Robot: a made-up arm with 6 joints.
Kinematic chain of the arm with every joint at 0, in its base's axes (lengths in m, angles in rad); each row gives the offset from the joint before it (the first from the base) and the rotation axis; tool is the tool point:
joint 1: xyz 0 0 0.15 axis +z
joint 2: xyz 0 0.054 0 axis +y
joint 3: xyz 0 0 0.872 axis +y
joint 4: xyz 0 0 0.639 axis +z
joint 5: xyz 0 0 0 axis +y
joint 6: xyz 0 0 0.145 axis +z
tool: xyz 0 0 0
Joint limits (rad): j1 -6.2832..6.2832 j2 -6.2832..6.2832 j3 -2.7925..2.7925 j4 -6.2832..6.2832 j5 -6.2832..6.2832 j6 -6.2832..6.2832
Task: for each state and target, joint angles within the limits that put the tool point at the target. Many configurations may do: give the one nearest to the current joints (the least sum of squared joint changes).
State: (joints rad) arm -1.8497 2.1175 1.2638 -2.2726 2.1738 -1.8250
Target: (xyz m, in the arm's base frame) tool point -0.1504 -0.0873 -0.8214
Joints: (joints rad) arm -2.2631 2.3600 1.7880 -2.0311 2.0700 -1.8250
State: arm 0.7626 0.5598 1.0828 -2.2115 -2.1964 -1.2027
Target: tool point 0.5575 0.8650 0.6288
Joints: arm 0.8556 0.6243 1.2399 -2.2315 -2.2028 -1.2027
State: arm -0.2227 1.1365 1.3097 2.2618 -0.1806 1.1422
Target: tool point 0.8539 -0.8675 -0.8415
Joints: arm -0.8287 1.9484 0.6373 2.2494 -0.0964 1.1422
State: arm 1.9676 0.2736 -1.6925 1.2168 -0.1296 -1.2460
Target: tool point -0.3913 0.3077 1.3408
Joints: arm 2.3640 1.0302 -1.3594 1.2167 0.0094 -1.2460
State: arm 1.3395 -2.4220 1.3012 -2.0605 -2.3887 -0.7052
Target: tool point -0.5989 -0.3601 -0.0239
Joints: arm 0.7489 -2.4947 2.0910 -2.1550 -2.3025 -0.7052
